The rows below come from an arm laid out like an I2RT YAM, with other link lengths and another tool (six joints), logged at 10 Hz.
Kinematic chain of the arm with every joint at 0, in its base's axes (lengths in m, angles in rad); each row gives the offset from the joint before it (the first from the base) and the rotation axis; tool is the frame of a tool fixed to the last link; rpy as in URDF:
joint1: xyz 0 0 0.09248 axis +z
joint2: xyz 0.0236 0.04 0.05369 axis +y
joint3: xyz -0.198 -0.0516 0 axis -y
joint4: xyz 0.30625 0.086 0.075 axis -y
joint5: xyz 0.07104 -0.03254 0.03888 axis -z
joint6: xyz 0.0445 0 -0.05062 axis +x
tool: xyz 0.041 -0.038 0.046 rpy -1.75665 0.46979 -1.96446
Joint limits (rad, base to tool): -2.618..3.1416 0..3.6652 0..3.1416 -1.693..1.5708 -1.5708..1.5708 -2.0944..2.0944
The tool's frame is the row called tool.
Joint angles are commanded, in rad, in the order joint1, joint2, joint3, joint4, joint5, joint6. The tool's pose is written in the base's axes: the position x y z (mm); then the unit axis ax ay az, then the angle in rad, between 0 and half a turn. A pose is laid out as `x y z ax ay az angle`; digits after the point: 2 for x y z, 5 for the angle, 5 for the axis.
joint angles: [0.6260, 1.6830, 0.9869, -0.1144, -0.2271, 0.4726]
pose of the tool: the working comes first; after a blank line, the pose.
Where each joint sits with the arm in this pose, in the base's axes (m; each line is computed from the numbers above, not from the rounded line before):
joint1: 0.0000 0.0000 0.0925
joint2: -0.0043 0.0462 0.1462
joint3: 0.0439 0.0174 0.3429
joint4: 0.2229 0.2530 0.2041
joint5: 0.3045 0.2718 0.1794
joint6: 0.2931 0.2759 0.1131
the tool: 0.3620 0.2713 0.0915

362.05 271.32 91.53 -0.59071 0.80680 0.01159 2.66841
